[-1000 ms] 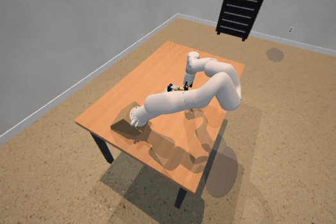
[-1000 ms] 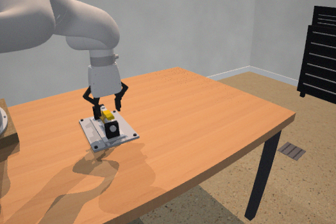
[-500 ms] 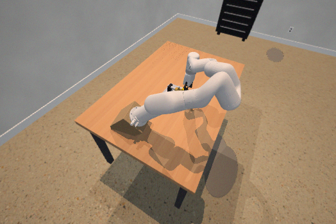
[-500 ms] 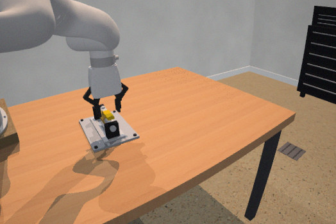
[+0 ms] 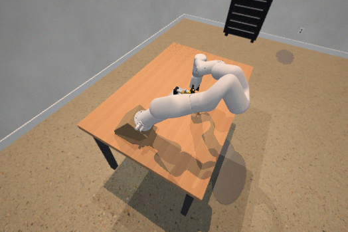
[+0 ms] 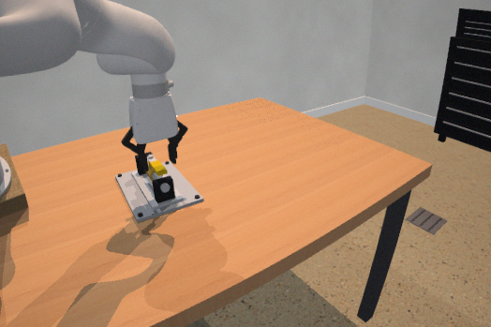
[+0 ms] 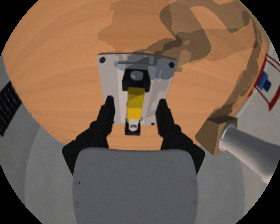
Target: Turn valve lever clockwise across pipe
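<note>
Right now my hand is 1 cm short of the plate, 7 cm to the right of it and 11 cm above it.
</note>
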